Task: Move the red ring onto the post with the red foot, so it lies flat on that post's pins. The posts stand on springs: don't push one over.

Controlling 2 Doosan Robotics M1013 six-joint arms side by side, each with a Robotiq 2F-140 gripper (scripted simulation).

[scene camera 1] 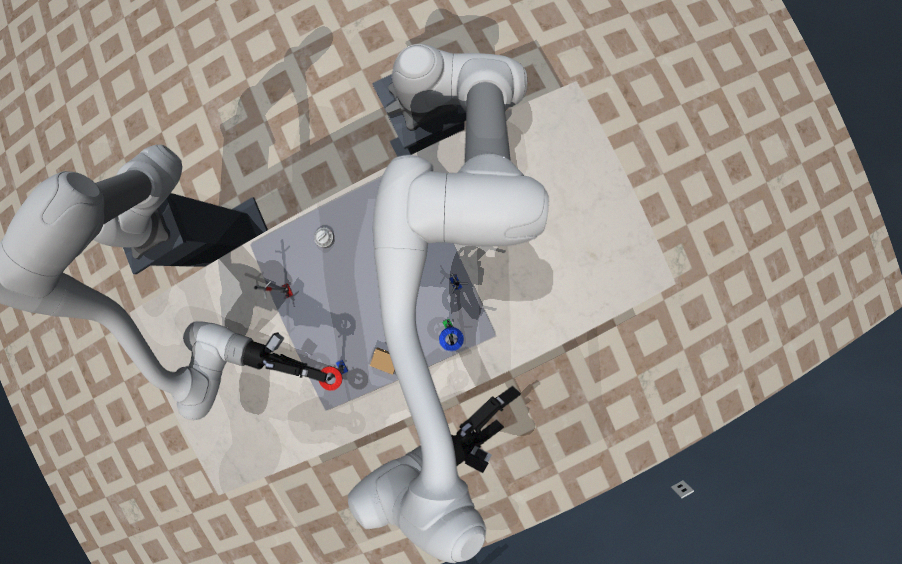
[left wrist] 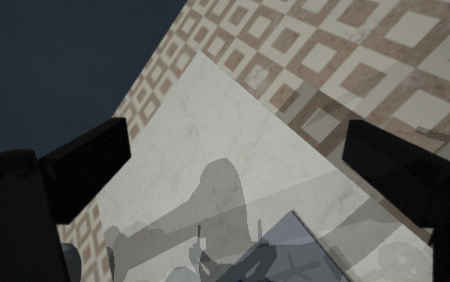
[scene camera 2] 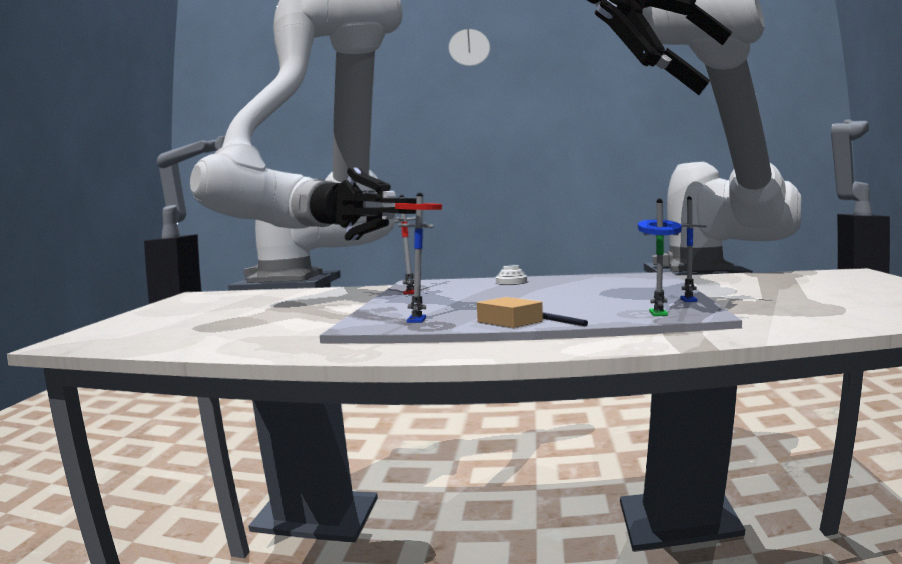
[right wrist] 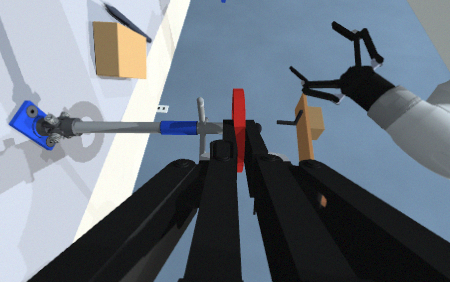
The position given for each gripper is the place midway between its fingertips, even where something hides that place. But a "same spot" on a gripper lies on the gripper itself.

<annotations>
The left gripper shows in scene camera 1 [507,408], in the left wrist view, in scene camera 2 [716,61] and in the right wrist view. The right gripper shows in scene camera 1, in scene camera 2 and in the right wrist view [237,136]; in the left wrist view it is out of frame. The same spot on the right gripper: [scene camera 1: 291,366] is [scene camera 2: 380,180]. One and the same spot on the left gripper: [left wrist: 53,190] is [right wrist: 352,39].
</annotations>
